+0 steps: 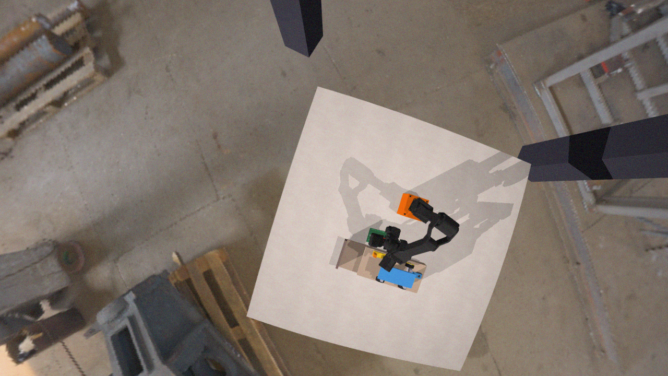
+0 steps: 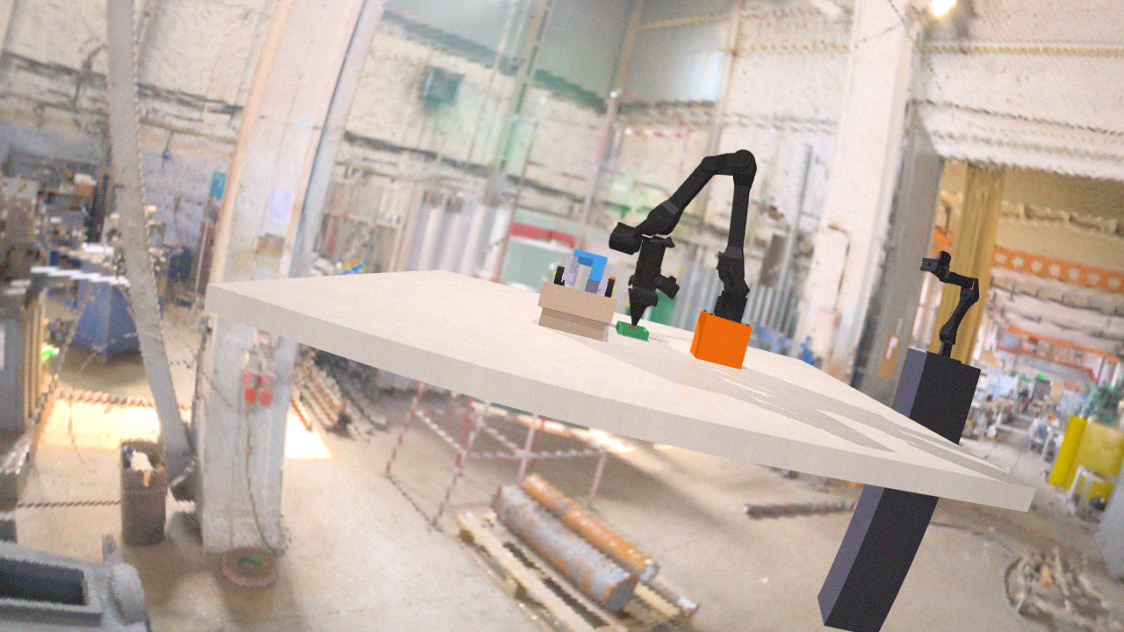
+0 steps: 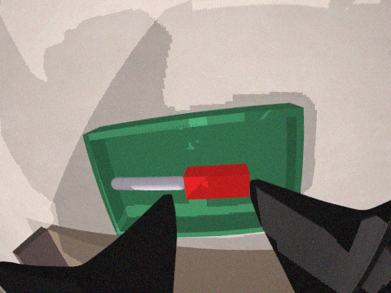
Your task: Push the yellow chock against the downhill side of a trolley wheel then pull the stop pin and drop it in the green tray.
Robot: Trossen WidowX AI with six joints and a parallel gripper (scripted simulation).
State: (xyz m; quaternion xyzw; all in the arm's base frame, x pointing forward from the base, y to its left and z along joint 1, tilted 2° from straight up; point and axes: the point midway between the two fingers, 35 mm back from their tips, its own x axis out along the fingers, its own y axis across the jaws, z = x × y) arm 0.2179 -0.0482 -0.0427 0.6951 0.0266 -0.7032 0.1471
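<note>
My gripper tip is 10 mm short of the red-headed stop pin, 20 mm to the left of it and 10 mm above it. From my gripper tip the other things lie so: yellow chock (70 mm ahead, 10 mm to the left, 50 mm above); ramp block (110 mm ahead, 120 mm to the left, 20 mm above); green tray (10 mm to the right, 40 mm below).
</note>
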